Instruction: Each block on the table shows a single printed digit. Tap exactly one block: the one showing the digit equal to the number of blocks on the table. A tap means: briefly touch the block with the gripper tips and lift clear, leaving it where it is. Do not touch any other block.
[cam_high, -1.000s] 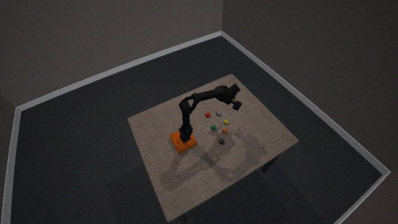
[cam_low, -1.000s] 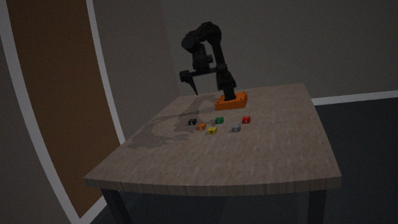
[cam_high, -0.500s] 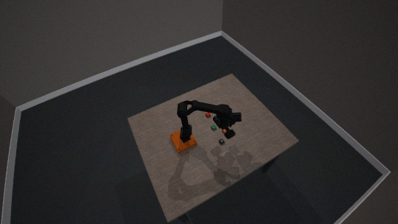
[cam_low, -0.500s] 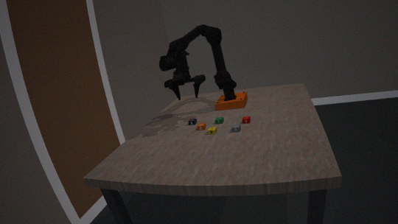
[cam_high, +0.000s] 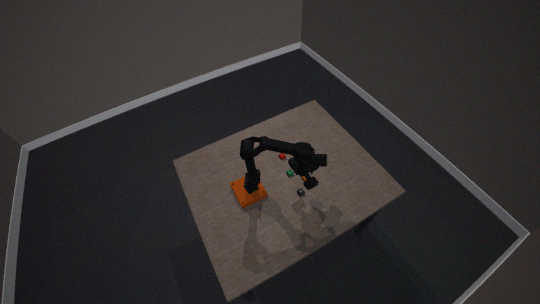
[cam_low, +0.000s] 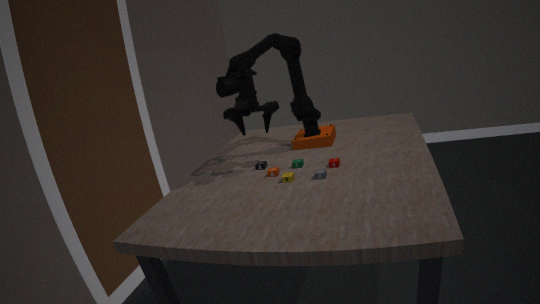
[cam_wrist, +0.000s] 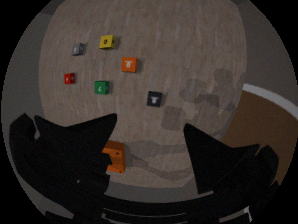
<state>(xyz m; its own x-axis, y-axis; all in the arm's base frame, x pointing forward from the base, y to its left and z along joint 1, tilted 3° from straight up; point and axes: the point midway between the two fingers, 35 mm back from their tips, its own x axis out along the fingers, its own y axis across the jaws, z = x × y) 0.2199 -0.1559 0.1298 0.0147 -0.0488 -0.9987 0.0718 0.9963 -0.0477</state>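
The black block is 120 mm below my gripper tip. Round my gripper tip: yellow block 140 mm ahead, 120 mm to the left, 120 mm below; then green block 20 mm ahead, 130 mm to the left, 120 mm below; then orange block 70 mm ahead, 60 mm to the left, 120 mm below.
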